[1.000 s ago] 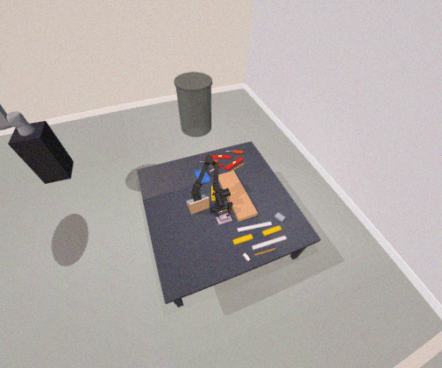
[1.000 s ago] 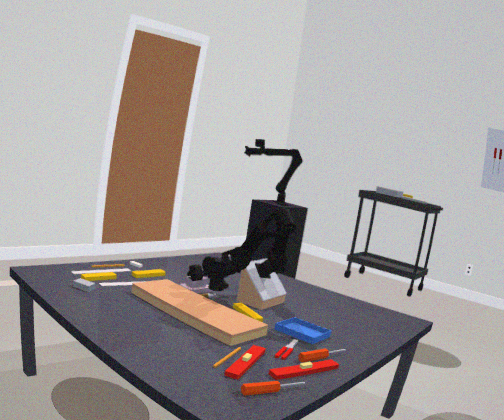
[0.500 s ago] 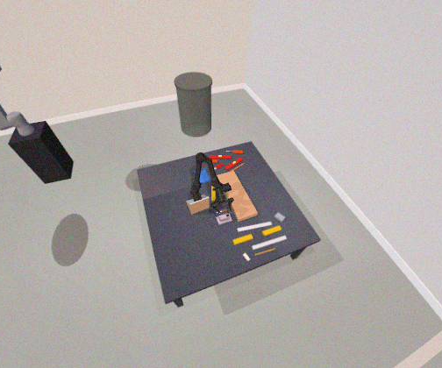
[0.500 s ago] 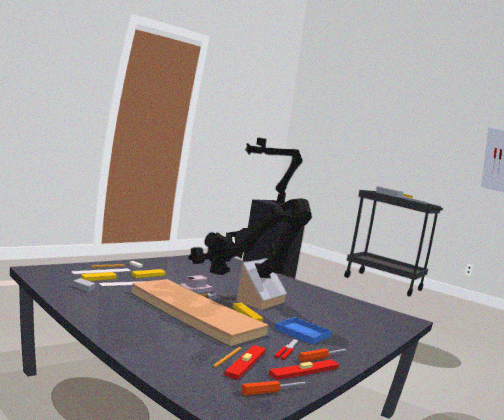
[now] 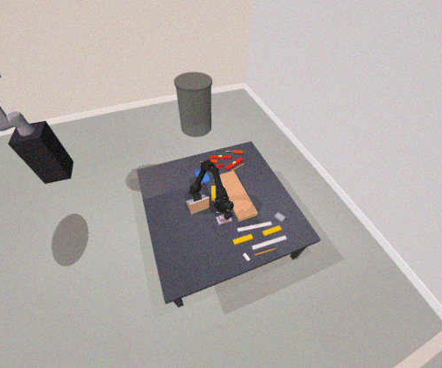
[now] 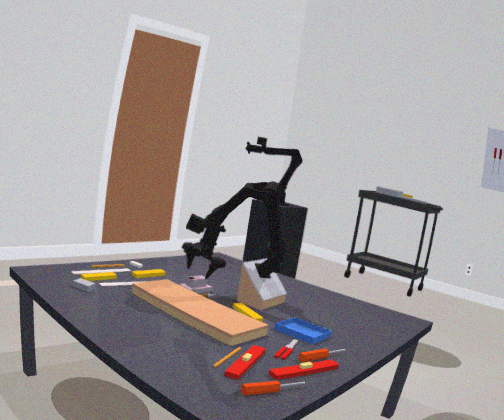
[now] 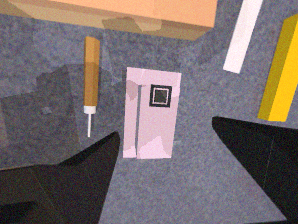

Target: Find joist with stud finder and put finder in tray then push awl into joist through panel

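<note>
The stud finder lies 10 mm ahead of my gripper tip and 30 mm below it. The rest, counted from my gripper tip: grey block 470 mm ahead, 120 mm to the right, 60 mm below; then blue tray 60 mm behind, 520 mm to the left, 60 mm below; then awl 10 mm ahead, 80 mm to the left, 60 mm below.
</note>
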